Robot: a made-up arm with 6 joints. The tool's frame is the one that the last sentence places. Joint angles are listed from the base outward.
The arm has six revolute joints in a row. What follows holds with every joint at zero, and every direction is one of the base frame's.
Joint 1 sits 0.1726 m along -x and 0.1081 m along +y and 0.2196 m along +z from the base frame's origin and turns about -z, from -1.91 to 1.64 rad.
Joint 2 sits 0.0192 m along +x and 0.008 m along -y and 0.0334 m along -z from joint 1 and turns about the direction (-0.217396, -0.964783, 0.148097), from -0.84 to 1.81 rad.
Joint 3 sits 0.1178 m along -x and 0.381 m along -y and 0.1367 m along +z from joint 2 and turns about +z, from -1.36 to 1.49 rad.
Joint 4 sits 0.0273 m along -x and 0.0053 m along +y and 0.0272 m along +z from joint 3 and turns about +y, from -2.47 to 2.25 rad.
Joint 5 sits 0.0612 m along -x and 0.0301 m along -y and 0.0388 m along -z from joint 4 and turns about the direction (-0.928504, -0.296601, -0.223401), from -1.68 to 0.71 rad.
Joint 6 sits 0.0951 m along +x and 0.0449 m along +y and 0.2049 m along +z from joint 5 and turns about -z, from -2.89 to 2.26 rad.
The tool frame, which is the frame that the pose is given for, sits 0.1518 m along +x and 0.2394 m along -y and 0.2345 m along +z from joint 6; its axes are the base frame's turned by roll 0, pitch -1.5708 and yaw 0 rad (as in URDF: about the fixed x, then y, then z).
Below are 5 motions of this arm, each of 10 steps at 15 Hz.
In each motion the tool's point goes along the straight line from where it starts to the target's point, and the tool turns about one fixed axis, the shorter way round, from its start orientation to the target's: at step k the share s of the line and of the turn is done. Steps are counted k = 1, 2, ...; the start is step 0. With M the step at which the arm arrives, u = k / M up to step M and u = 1 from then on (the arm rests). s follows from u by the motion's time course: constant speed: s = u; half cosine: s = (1 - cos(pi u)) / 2; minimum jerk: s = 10 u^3 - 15 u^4 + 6 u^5.
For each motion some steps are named. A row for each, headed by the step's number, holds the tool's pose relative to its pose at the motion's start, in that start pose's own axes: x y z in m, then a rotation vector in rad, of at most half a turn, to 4 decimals.
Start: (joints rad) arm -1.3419 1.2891 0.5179 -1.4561 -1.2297 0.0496
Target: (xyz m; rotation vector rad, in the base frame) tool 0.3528 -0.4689 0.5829 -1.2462 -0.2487 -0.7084
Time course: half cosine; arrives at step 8
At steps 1, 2, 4, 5, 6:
1: 0.0018 0.0053 0.0018 0.0286 -0.0094 0.0005
2: 0.0068 0.0203 0.0069 0.1101 -0.0362 0.0021
4: 0.0234 0.0693 0.0236 0.3761 -0.1237 0.0072
5: 0.0323 0.0958 0.0327 0.5200 -0.1710 0.0099
6: 0.0399 0.1182 0.0404 0.6420 -0.2112 0.0123

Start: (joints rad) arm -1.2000 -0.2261 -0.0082 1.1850 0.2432 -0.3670
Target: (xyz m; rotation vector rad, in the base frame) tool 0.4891 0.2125 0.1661 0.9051 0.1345 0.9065
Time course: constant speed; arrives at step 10
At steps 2, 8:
2: -0.0115 -0.0215 0.0003 0.0805 -0.0596 -0.0829
8: -0.0462 -0.0858 0.0012 0.3219 -0.2385 -0.3316

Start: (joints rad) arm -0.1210 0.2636 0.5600 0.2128 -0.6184 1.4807
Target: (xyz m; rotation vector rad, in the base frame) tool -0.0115 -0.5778 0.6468 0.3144 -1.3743 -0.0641
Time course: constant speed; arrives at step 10
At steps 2, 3, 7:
2: 0.0032 0.0177 -0.0131 0.1727 -0.0398 -0.0305
3: 0.0048 0.0266 -0.0197 0.2590 -0.0597 -0.0458
7: 0.0112 0.0621 -0.0460 0.6044 -0.1392 -0.1069

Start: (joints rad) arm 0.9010 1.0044 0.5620 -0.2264 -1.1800 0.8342
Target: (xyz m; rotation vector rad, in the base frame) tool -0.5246 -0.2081 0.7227 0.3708 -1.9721 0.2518
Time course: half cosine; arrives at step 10
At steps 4, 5, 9, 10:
4: 0.0136 0.0610 -0.0181 0.2814 -0.0542 0.0111
5: 0.0196 0.0883 -0.0261 0.4072 -0.0785 0.0161
9: 0.0383 0.1722 -0.0510 0.7946 -0.1531 0.0315
10: 0.0393 0.1766 -0.0523 0.8145 -0.1569 0.0323

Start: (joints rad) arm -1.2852 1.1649 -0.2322 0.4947 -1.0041 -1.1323
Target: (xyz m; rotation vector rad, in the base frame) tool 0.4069 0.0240 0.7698 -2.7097 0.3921 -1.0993
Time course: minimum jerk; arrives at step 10
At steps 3, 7, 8, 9, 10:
3: 0.0105 -0.0129 -0.0062 0.0314 -0.0142 -0.0012
7: 0.0541 -0.0662 -0.0320 0.1612 -0.0731 -0.0060
8: 0.0609 -0.0745 -0.0360 0.1815 -0.0823 -0.0068
9: 0.0641 -0.0784 -0.0379 0.1910 -0.0866 -0.0071
10: 0.0647 -0.0791 -0.0383 0.1926 -0.0873 -0.0072

